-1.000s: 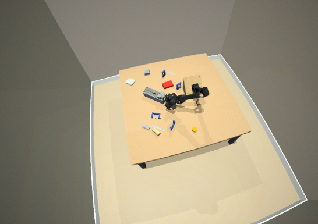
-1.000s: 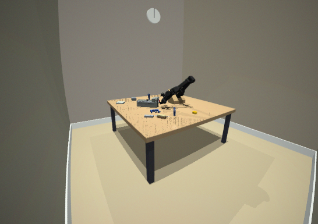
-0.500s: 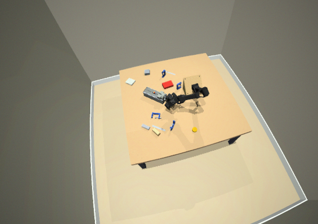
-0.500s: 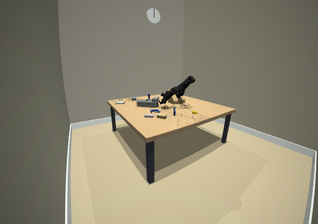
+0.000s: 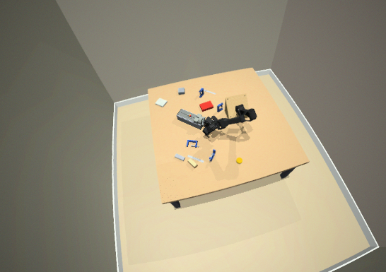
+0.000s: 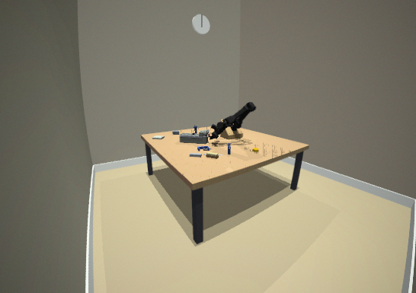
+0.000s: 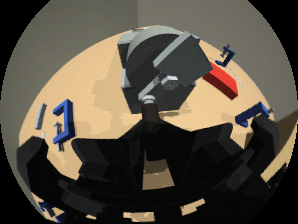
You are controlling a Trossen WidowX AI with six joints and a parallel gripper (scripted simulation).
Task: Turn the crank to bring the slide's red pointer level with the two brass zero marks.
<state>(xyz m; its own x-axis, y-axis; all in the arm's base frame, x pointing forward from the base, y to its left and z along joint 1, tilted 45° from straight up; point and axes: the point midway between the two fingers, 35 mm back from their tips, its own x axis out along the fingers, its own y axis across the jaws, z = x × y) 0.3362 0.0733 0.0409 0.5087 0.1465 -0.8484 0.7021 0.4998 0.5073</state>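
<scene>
The dark crank handle is 20 mm above my gripper tip, 10 mm to the left of it and 10 mm behind it. Round my gripper tip: red pointer 120 mm to the right, 100 mm ahead, 40 mm above; tan block 310 mm to the left, 190 mm ahead, 20 mm below; yellow disc 400 mm to the left, 190 mm behind, 30 mm below.
</scene>
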